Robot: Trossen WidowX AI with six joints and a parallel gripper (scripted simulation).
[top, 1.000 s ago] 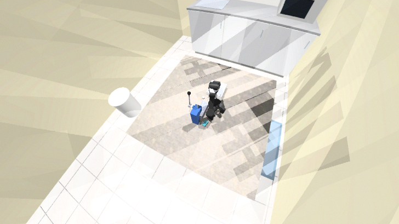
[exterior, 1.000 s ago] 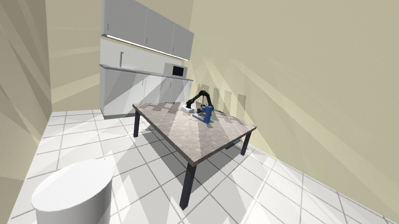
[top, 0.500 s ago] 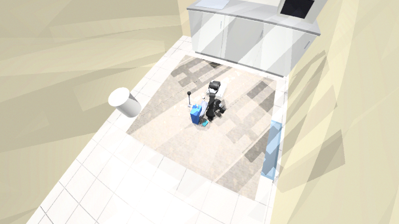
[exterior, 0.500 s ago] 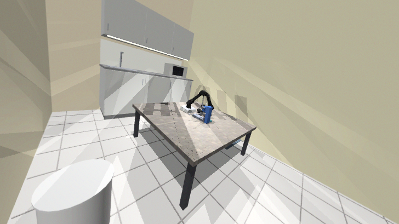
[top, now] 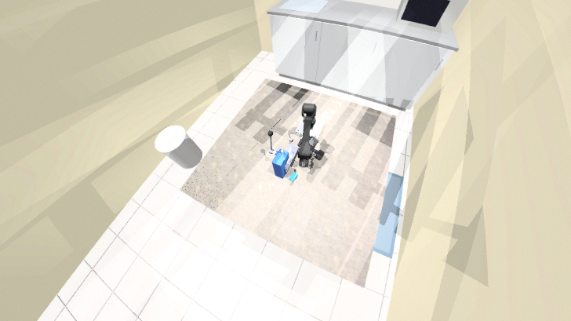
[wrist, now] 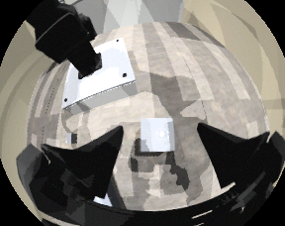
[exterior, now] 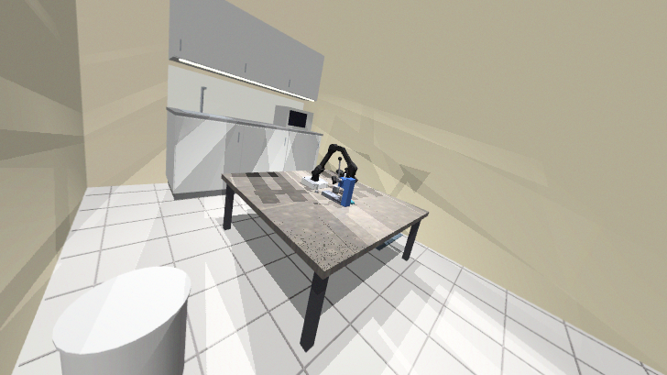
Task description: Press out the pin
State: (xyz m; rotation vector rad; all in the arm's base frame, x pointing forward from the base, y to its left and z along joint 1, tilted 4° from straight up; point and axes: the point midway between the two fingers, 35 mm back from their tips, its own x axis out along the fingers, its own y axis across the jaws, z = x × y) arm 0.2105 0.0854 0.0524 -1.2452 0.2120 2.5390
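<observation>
Right now my gripper tip is 3 cm above the round pin and 1 cm short of it. The rest, counted from my gripper tip: small cup (23 cm ahead, 8 cm to the right, 6 cm below); grey lever (23 cm to the right, 20 cm above, 17 cm ahead).
</observation>
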